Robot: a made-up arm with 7 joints. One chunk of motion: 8 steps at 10 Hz.
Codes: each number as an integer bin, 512 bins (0 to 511) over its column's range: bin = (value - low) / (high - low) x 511, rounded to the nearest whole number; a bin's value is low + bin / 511 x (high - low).
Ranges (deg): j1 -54..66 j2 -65..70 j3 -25..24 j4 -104..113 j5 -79..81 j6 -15..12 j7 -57..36
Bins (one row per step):
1: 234 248 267 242 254 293 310
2: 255 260 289 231 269 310 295
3: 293 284 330 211 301 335 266
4: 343 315 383 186 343 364 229
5: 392 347 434 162 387 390 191
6: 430 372 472 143 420 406 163
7: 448 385 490 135 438 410 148
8: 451 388 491 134 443 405 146
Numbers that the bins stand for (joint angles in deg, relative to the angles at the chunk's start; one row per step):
1: 0.95 0.52 0.60 -1.23 0.53 0.48 -0.58
2: 5.88 3.69 2.71 -5.90 5.23 1.38 -3.31
3: 14.81 10.03 6.64 -14.40 15.25 2.70 -8.59
4: 26.55 18.22 11.73 -25.01 28.40 4.23 -15.32
5: 38.05 26.67 16.62 -35.21 42.17 5.61 -22.24
6: 46.98 33.28 20.26 -43.27 52.51 6.45 -27.33
7: 51.21 36.71 21.99 -46.67 58.14 6.66 -30.06
8: 51.91 37.50 22.08 -47.10 59.71 6.40 -30.43

